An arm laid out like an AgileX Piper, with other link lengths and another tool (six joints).
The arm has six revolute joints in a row. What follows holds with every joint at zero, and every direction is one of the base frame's. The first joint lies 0.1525 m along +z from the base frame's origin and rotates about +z. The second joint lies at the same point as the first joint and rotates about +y. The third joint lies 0.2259 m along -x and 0.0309 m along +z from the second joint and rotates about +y. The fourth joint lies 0.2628 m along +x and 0.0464 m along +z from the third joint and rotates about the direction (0.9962, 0, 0.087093). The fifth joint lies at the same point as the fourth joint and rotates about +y. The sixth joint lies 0.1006 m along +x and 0.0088 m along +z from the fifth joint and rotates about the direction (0.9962, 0, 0.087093). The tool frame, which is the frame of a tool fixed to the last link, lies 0.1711 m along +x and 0.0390 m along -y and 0.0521 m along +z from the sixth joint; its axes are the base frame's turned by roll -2.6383, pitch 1.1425 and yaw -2.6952 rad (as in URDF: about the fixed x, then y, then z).
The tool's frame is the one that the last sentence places.
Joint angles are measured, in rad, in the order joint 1, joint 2, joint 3, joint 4, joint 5, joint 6. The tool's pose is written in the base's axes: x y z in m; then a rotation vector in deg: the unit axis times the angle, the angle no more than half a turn. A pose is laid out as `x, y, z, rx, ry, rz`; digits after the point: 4 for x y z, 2 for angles.
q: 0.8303 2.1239 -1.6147 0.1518 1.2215 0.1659
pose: 0.2782, 0.2949, -0.0401, 60.72, -135.29, 6.47
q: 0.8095 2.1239 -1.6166 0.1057 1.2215 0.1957
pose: 0.2930, 0.2801, -0.0391, 58.02, -137.23, 8.90
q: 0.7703 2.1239 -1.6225 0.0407 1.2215 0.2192
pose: 0.3169, 0.2575, -0.0359, 54.81, -139.84, 12.31
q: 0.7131 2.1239 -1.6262 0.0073 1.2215 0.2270
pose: 0.3379, 0.2334, -0.0336, 50.76, -141.89, 13.41
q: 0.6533 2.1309 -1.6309 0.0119 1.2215 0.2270
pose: 0.3508, 0.2139, -0.0354, 46.33, -143.00, 11.94
